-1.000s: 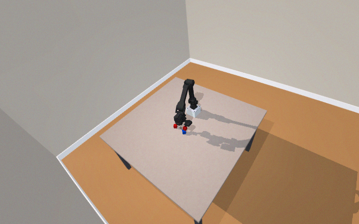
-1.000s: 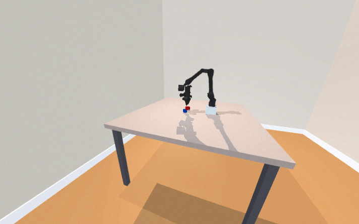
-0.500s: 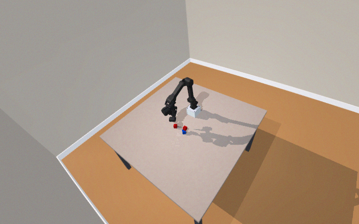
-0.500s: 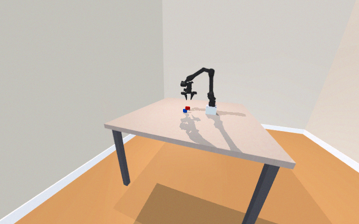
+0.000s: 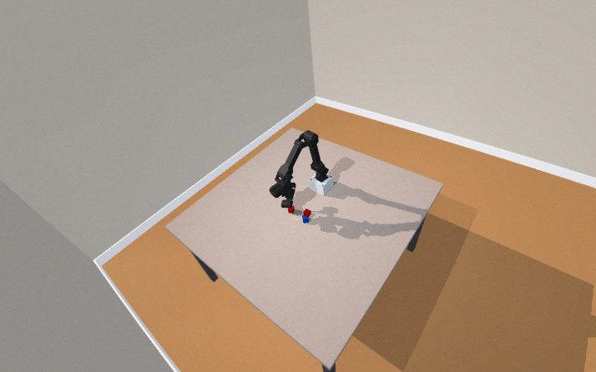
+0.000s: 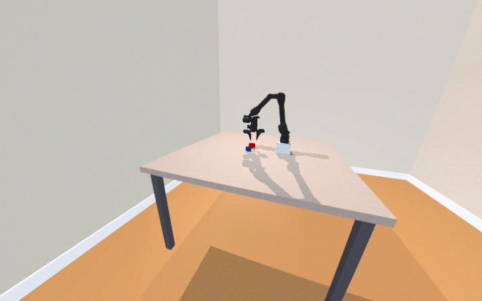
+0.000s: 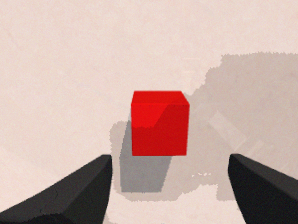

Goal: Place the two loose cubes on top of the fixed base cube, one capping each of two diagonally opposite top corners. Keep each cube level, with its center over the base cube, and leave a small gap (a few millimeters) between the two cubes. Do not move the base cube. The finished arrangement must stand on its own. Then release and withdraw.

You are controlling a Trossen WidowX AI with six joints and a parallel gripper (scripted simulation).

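The blue cube is 10 mm behind my gripper tip, 120 mm to the left of it and 50 mm below it.
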